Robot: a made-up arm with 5 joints. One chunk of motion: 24 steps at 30 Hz.
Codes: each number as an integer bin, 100 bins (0 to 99) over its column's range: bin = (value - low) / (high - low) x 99, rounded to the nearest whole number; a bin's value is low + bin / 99 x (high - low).
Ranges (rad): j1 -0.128..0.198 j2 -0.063..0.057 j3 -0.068..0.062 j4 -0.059..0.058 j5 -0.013..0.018
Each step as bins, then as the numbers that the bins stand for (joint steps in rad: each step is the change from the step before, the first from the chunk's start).
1 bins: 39 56 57 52 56
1 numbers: 0.00042 0.00488 0.00685 0.00245 0.00454
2 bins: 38 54 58 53 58
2 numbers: -0.00287 0.00245 0.00816 0.00364 0.00516
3 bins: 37 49 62 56 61
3 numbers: -0.00616 -0.00361 0.01341 0.00718 0.00610
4 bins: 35 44 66 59 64
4 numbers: -0.01275 -0.00967 0.01867 0.01073 0.00704
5 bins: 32 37 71 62 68
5 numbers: -0.02263 -0.01815 0.02523 0.01427 0.00829
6 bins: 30 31 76 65 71
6 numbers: -0.02921 -0.02542 0.03180 0.01782 0.00923
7 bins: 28 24 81 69 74
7 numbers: -0.03580 -0.03391 0.03836 0.02255 0.01017
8 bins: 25 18 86 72 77
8 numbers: -0.04568 -0.04118 0.04493 0.02609 0.01111
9 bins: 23 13 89 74 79
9 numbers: -0.05226 -0.04724 0.04887 0.02845 0.01174
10 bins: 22 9 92 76 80
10 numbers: -0.05556 -0.05209 0.05281 0.03082 0.01205
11 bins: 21 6 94 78 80
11 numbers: -0.05885 -0.05573 0.05543 0.03318 0.01205
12 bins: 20 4 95 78 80
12 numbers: -0.06214 -0.05815 0.05675 0.03318 0.01205
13 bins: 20 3 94 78 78
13 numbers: -0.06214 -0.05936 0.05543 0.03318 0.01142
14 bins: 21 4 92 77 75
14 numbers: -0.05885 -0.05815 0.05281 0.03200 0.01048
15 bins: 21 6 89 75 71
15 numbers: -0.05885 -0.05573 0.04887 0.02964 0.00923
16 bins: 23 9 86 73 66
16 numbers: -0.05226 -0.05209 0.04493 0.02727 0.00767
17 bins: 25 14 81 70 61
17 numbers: -0.04568 -0.04603 0.03836 0.02373 0.00610
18 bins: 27 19 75 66 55
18 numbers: -0.03909 -0.03997 0.03048 0.01900 0.00422
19 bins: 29 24 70 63 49
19 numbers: -0.03251 -0.03391 0.02392 0.01545 0.00234
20 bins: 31 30 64 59 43
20 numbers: -0.02592 -0.02664 0.01604 0.01073 0.00046
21 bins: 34 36 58 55 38
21 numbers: -0.01604 -0.01936 0.00816 0.00600 -0.00110
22 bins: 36 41 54 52 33
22 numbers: -0.00945 -0.01330 0.00291 0.00245 -0.00267
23 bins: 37 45 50 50 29
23 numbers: -0.00616 -0.00845 -0.00234 0.00009 -0.00392
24 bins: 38 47 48 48 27
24 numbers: -0.00287 -0.00603 -0.00497 -0.00227 -0.00455
